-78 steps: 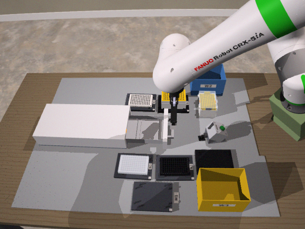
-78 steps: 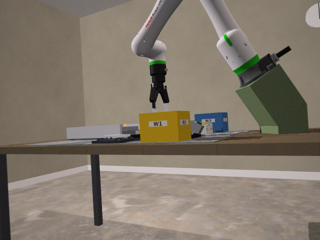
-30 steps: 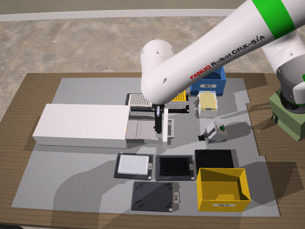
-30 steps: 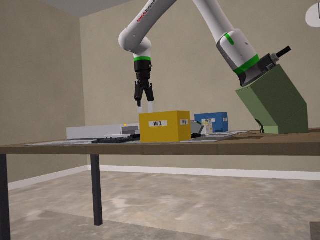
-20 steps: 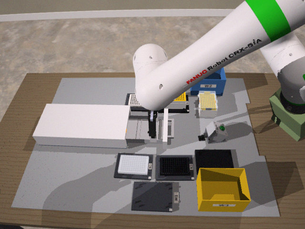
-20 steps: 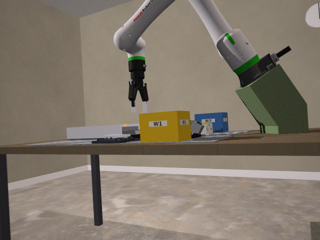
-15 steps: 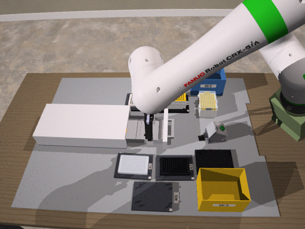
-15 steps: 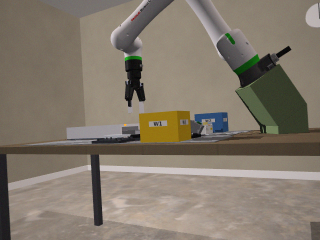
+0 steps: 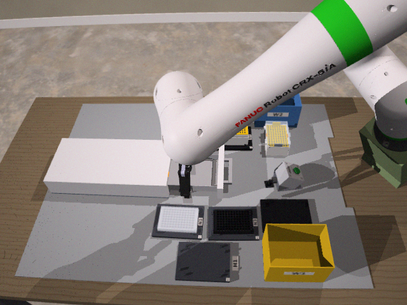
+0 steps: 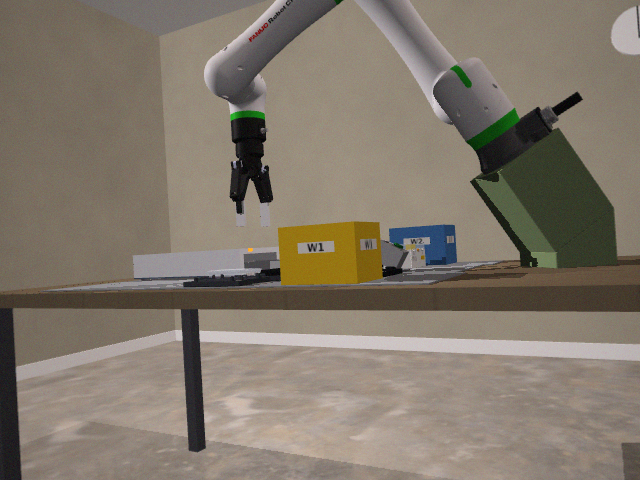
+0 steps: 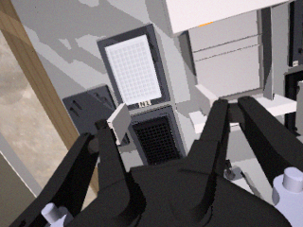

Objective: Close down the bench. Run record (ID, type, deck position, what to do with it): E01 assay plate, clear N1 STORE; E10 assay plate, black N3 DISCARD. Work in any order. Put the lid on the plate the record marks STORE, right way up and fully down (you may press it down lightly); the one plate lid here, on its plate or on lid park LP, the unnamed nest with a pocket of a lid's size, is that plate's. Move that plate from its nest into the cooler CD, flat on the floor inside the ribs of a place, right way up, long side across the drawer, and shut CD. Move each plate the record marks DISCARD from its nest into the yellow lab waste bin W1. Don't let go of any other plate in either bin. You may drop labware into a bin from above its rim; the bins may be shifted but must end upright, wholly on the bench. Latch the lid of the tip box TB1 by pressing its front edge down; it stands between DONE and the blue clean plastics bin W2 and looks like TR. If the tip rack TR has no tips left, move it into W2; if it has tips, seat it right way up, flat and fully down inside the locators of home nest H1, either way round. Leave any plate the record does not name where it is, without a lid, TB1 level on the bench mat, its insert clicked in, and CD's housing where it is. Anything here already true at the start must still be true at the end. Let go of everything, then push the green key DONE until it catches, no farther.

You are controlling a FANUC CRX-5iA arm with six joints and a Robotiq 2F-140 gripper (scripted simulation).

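Right now the nest N1 is 160 mm below my hand, 50 mm to the left of it and 40 mm ahead of it. The rest, counted from my hand: black plate: 140 mm below, 140 mm behind, 30 mm to the left; then cooler drawer: 140 mm to the right, 140 mm below, 30 mm ahead; then nest N3: 160 mm below, 140 mm behind, 30 mm to the left.
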